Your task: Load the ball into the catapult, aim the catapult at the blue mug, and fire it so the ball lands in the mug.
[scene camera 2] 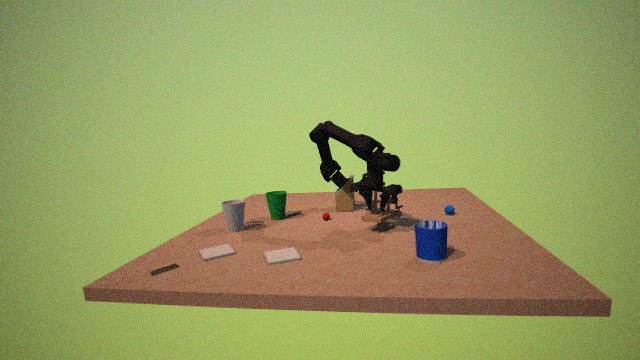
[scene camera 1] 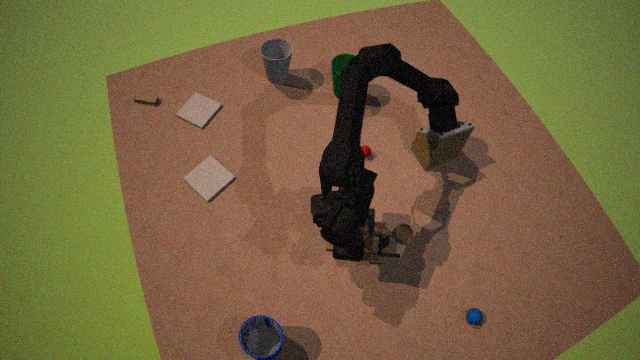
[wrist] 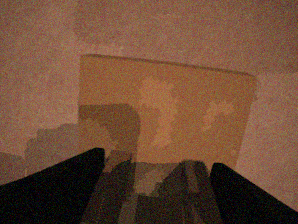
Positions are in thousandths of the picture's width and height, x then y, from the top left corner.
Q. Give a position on a wooden catapult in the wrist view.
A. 549, 560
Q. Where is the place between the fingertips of the gripper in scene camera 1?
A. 541, 643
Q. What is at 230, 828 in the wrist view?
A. The gripper.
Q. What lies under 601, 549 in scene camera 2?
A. The gripper.
